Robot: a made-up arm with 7 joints.
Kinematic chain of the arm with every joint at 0, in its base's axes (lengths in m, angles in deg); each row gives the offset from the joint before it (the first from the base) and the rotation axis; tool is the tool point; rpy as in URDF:
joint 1: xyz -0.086 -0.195 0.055 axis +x
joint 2: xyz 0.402 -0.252 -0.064 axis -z
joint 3: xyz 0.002 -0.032 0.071 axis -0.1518 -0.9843 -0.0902
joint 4: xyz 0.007 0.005 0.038 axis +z
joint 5: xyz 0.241 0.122 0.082 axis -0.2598 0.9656 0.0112
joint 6: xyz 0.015 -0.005 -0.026 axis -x
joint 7: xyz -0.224 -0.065 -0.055 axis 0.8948 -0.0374 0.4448
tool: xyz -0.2 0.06 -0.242 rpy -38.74 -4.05 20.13
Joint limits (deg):
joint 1: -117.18..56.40
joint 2: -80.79..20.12
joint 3: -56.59..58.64
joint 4: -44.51..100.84
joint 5: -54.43..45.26
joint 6: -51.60..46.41
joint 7: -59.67..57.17
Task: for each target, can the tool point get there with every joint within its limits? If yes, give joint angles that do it. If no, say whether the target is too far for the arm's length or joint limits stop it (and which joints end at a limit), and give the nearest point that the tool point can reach.
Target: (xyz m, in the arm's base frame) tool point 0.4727 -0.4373 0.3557
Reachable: yes | joints -78.75 -67.94 -3.15 49.78 -6.92 34.75 -15.15
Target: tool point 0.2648 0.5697 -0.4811
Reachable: no: joint limits stop it (at a limit: joint 1, joint 4, joint 5) | nearest point 0.2846 0.1802 -0.3287 | short by 0.419 m
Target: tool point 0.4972 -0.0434 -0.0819
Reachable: yes | joints 3.07 -33.99 37.77 -23.50 -35.14 -40.82 -15.65
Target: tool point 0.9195 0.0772 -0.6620
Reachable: no: joint limits stop it (at a limit: joint 1, joint 2, joint 4, joint 5) | nearest point 0.6991 -0.0771 -0.4524 | short by 0.341 m
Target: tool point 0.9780 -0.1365 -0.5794
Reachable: no: joint limits stop it (at a limit: joint 1, joint 2, joint 4, joint 5) | nearest point 0.7744 -0.1974 -0.4312 | short by 0.259 m
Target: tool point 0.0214 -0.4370 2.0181
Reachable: no: too far | nearest point 0.1601 -0.2892 0.8190 | short by 1.216 m
